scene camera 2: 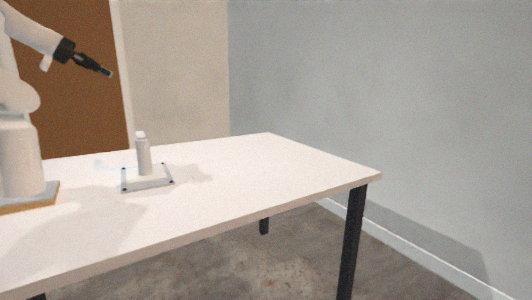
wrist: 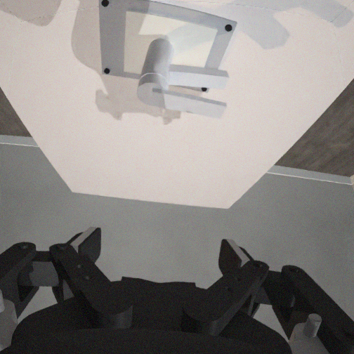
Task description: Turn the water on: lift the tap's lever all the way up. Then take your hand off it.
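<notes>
The white tap stands upright on its base plate with dark bolts at the corners. In the wrist view its spout and its flat lever both point right, with a narrow gap between them. In the scene view the lever shows as a small white block on top; its exact tilt is hard to tell. My gripper is open and empty. It hangs well above the tap and to its left in the scene view, touching nothing.
The tap stands on the white table. The robot's base plate is at the table's left in the scene view. A grey wall rises beyond the table, and a brown panel stands behind the arm.
</notes>
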